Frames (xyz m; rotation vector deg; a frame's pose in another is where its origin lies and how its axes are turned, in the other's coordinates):
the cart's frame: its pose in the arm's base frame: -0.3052 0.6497 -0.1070 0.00 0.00 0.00
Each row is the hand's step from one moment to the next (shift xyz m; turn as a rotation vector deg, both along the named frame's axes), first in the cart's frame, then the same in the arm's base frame.
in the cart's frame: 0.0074 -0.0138 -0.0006 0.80 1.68 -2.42
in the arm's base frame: 0.0074 -0.0138 -0.0006 0.80 1.68 -2.42
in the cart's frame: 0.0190 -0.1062 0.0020 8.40 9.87 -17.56
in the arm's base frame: 0.0190 -0.1062 0.0020 8.40 9.87 -17.56
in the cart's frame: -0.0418 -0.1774 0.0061 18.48 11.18 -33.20
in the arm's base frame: -0.0418 -0.1774 0.0061 18.48 11.18 -33.20
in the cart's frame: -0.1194 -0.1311 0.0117 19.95 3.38 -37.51
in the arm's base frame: -0.1194 -0.1311 0.0117 19.95 3.38 -37.51
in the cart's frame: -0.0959 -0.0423 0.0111 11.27 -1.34 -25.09
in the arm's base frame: -0.0959 -0.0423 0.0111 11.27 -1.34 -25.09
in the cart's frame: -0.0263 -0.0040 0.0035 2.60 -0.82 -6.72
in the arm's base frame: -0.0263 -0.0040 0.0035 2.60 -0.82 -6.72
